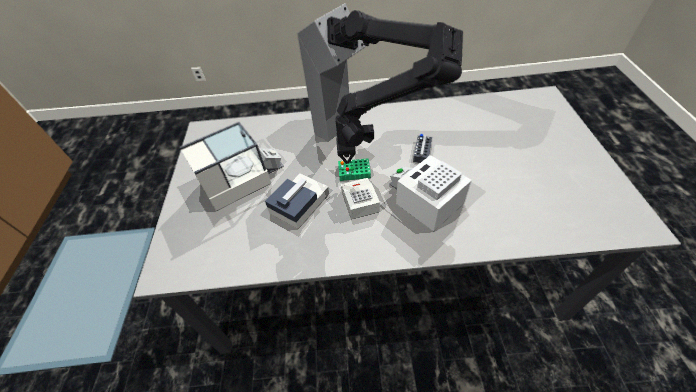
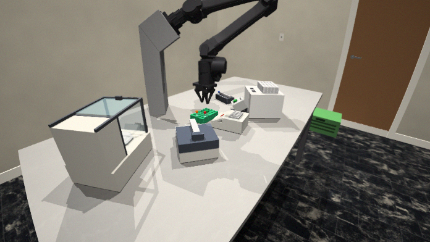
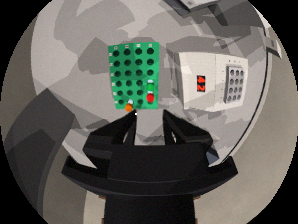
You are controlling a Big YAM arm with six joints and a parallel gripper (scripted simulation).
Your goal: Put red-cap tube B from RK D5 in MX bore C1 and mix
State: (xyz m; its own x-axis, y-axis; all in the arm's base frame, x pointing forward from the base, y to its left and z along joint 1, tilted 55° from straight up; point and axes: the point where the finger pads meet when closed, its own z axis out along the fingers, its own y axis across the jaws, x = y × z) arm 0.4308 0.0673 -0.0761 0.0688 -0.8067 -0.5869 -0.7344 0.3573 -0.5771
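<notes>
Now: the pale-capped tube 20 mm to the left of my hand and 80 mm below it. From my hand the other things lie so: green tube rack RK 30 mm behind, 20 mm to the left, 90 mm below; dry block DB 130 mm ahead, 50 mm to the left, 80 mm below; green start key 30 mm ahead, 200 mm to the left, 40 mm below.
</notes>
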